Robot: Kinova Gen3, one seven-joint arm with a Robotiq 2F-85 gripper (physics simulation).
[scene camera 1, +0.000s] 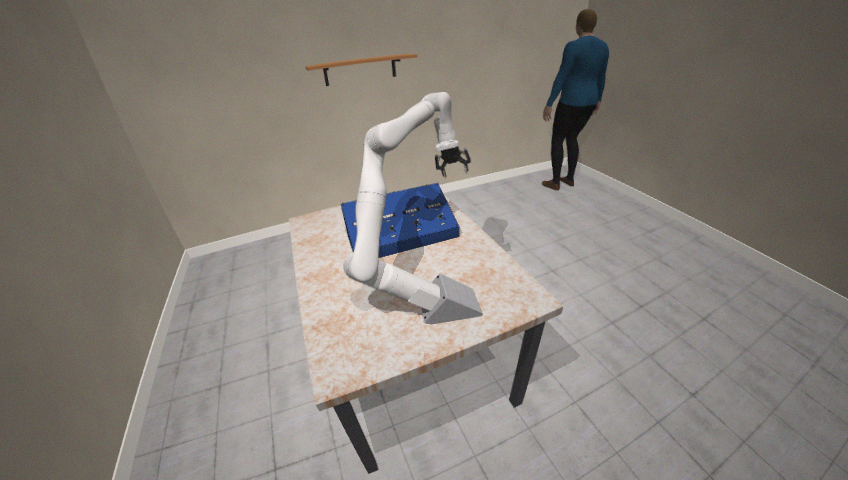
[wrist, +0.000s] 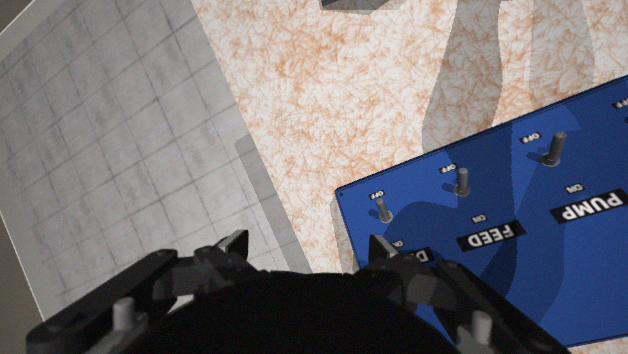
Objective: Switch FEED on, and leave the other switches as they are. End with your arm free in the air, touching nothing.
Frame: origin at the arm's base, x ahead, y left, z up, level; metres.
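Where they show: gripper, between the fingertips: [scene camera 1: 456, 174] [wrist: 308, 245]; arm's base, origin of its link: [scene camera 1: 432, 297].
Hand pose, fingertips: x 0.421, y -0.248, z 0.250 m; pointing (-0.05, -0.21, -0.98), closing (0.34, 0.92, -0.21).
Observation:
Things, the pixels of their centre, and the offset from my fingertips. Level surfaces: height alone.
- PUMP switch, middle of its body: [wrist: 556, 147] [scene camera 1: 391, 227] dx +0.016, dy +0.301, dz -0.206 m
- end switch, middle of its body: [wrist: 382, 209] [scene camera 1: 441, 215] dx +0.035, dy +0.062, dz -0.206 m
- marbled table, height of its surface: dz -0.319 m
A blue switch panel [scene camera 1: 449, 234] [wrist: 592, 280] lies at the table's far end. Its FEED switch [scene camera 1: 417, 222] [wrist: 462, 181] is a small grey lever; in the wrist view it leans to the OFF label side. The PUMP switch [scene camera 1: 392, 229] [wrist: 556, 148] and the end switch [scene camera 1: 441, 218] [wrist: 382, 210], whose label starts with D and is partly hidden by a finger, also lean to their OFF sides. Another switch is cut off at the wrist view's right edge. My gripper [scene camera 1: 455, 173] [wrist: 308, 245] is open and empty, high above the panel's D end, touching nothing.
The panel rests on a marbled table [scene camera 1: 357, 350] [wrist: 300, 90]. The arm's grey wedge base [scene camera 1: 458, 300] stands on it. A wooden wall rail [scene camera 1: 363, 61] is behind the arm. A person [scene camera 1: 583, 77] stands on the floor at the back right.

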